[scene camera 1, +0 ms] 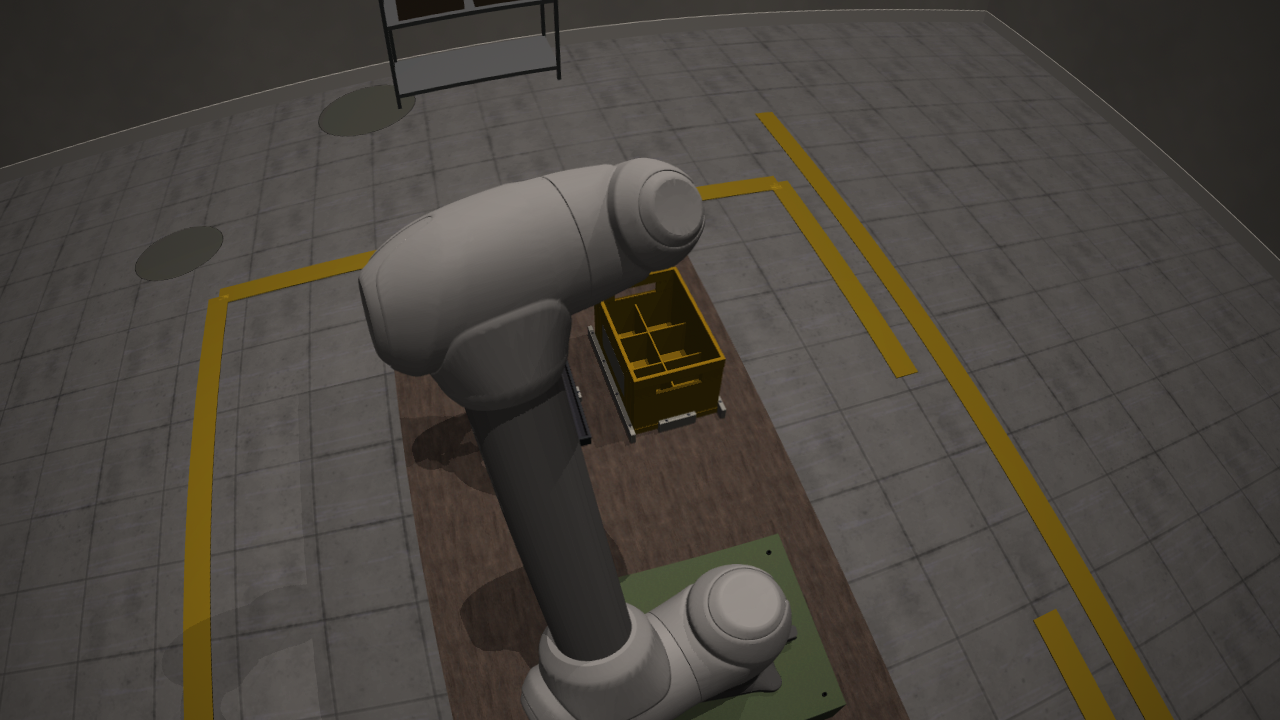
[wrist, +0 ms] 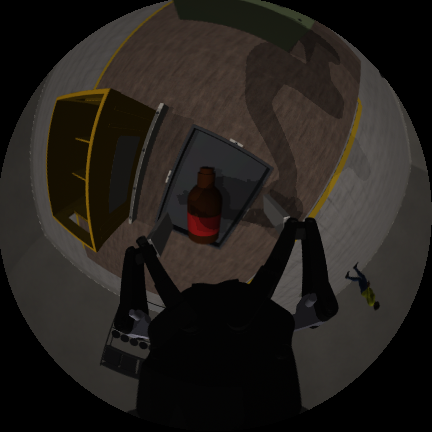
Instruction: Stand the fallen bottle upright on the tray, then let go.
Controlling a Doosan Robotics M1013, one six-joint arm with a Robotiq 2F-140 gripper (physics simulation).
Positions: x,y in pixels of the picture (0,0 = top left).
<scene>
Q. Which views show my gripper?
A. The wrist view only.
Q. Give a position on a brown bottle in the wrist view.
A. At 204,201
</scene>
